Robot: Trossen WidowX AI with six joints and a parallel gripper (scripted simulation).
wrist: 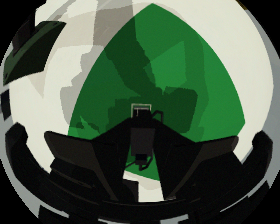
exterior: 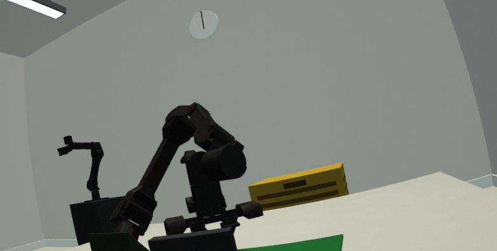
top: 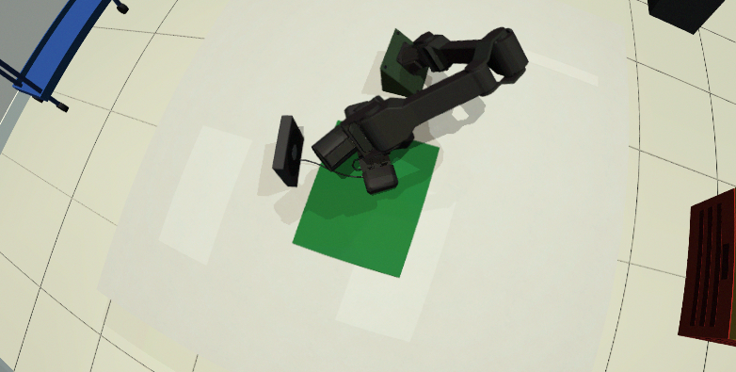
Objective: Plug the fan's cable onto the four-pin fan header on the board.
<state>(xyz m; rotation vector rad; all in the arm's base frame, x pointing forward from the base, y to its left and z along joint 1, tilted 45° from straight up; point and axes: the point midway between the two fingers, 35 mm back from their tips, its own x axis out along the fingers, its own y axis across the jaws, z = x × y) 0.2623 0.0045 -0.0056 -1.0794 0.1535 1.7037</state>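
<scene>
Now: the black plug 10 mm above my gripper tip. From my gripper tip the other things lie so: black fan 50 mm ahead, 160 mm to the right, 40 mm above; green board 70 mm ahead, 10 mm to the left, 40 mm below; four-pin fan header 20 mm below.
</scene>
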